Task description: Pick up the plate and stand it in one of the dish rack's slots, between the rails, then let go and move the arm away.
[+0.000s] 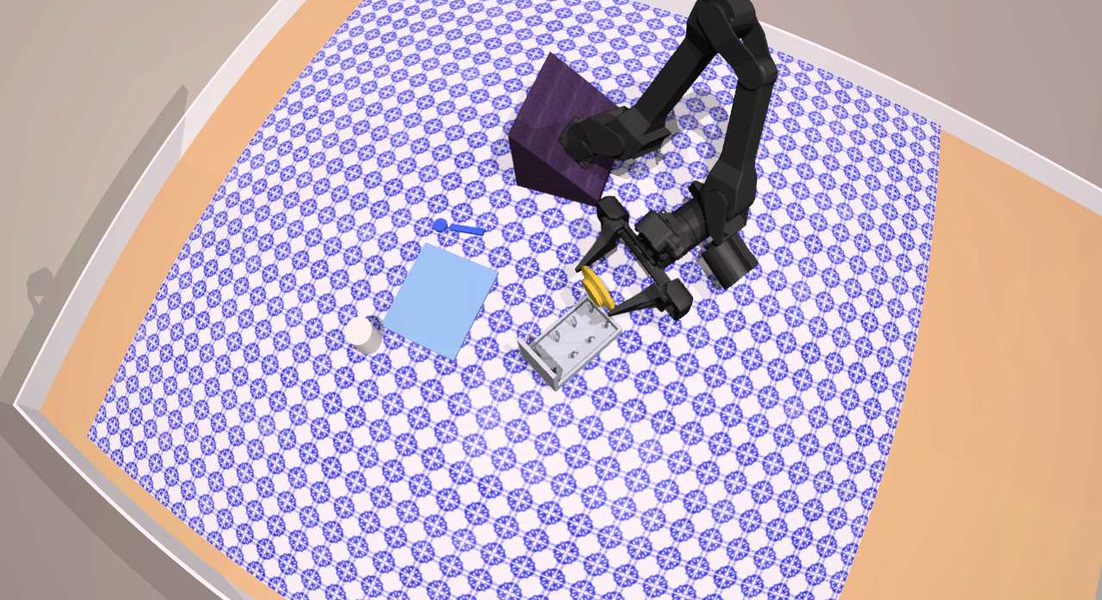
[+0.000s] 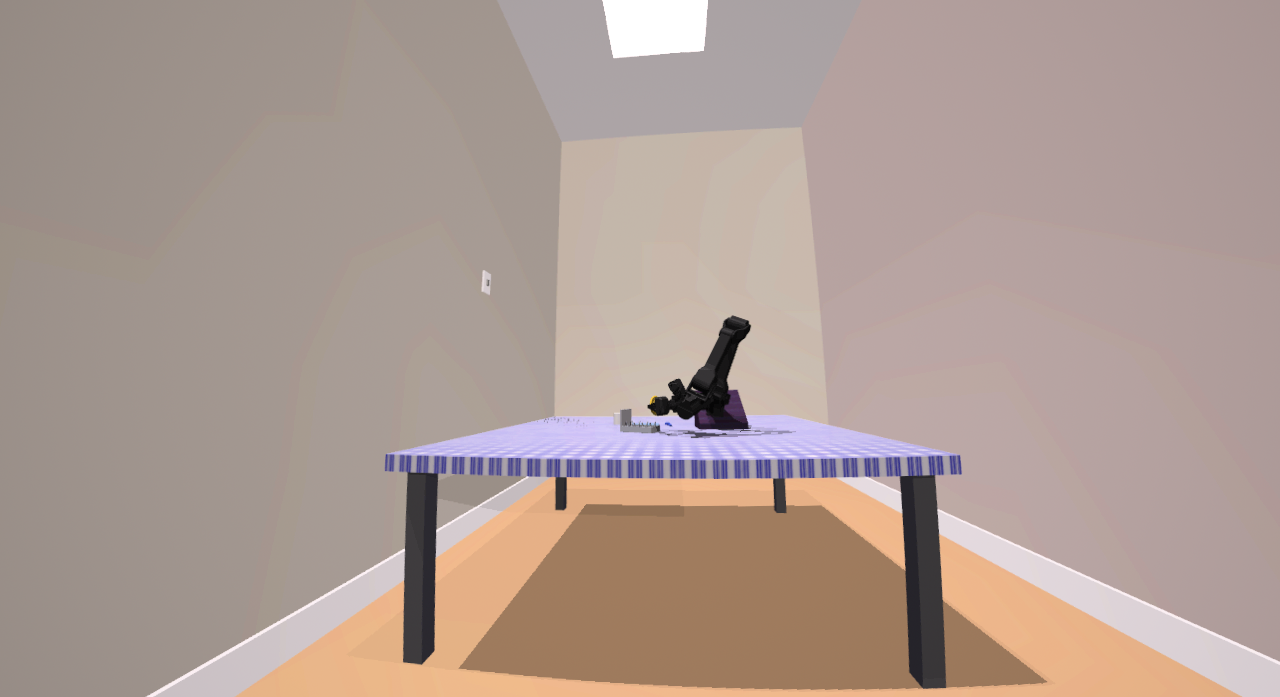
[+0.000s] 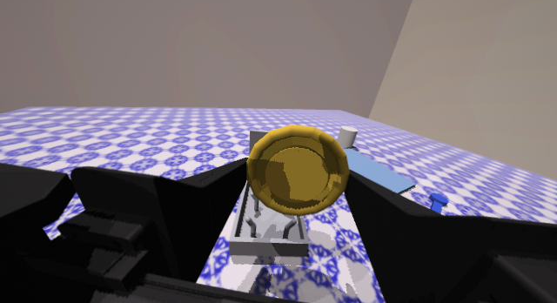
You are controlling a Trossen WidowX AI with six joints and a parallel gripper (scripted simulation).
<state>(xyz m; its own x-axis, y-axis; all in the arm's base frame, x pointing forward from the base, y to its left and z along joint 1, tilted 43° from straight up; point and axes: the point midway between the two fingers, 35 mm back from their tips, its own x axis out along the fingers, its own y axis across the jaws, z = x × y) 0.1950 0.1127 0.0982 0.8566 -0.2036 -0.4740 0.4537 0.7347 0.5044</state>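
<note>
Now: gripper tip 7 cm above the grey dish rack and 5 cm short of it. From my gripper tip the other things lie so: blue spoon: 26 cm to the right, 9 cm below, 3 cm behind; light blue sheet: 21 cm to the right, 9 cm below, 8 cm ahead; yellow plate: 1 cm behind.
</note>
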